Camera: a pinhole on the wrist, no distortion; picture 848 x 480 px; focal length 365.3 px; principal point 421.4 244.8 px. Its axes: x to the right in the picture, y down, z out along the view. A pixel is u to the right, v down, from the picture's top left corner.
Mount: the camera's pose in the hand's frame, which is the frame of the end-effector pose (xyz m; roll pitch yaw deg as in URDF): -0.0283 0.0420 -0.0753 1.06 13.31 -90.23
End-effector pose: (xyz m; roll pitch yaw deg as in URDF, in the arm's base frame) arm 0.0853 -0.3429 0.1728 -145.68 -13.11 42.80
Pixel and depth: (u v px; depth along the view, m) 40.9 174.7 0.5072
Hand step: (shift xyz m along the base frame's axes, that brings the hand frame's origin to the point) 0.0608 -0.0257 -0.7048
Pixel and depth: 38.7 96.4 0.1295
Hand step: 0.0156 -0.0861 -0.1634
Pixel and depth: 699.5 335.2 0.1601
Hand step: -0.0820 0.0929 0.0215
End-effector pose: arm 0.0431 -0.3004 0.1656 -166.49 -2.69 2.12
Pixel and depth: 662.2 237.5 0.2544
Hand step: -0.0424 0.2045 -0.0896
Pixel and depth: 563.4 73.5 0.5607
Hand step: -0.3010 0.3749 -0.3483
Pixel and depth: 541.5 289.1 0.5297
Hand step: 0.0280 0.3380 -0.3301
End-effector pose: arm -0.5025 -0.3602 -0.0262 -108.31 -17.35 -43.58
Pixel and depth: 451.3 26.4 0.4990
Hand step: 0.0543 0.5143 -0.1191
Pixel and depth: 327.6 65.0 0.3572
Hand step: 0.0634 0.2981 -0.1956
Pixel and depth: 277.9 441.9 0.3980
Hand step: 0.3769 0.0587 -0.1434
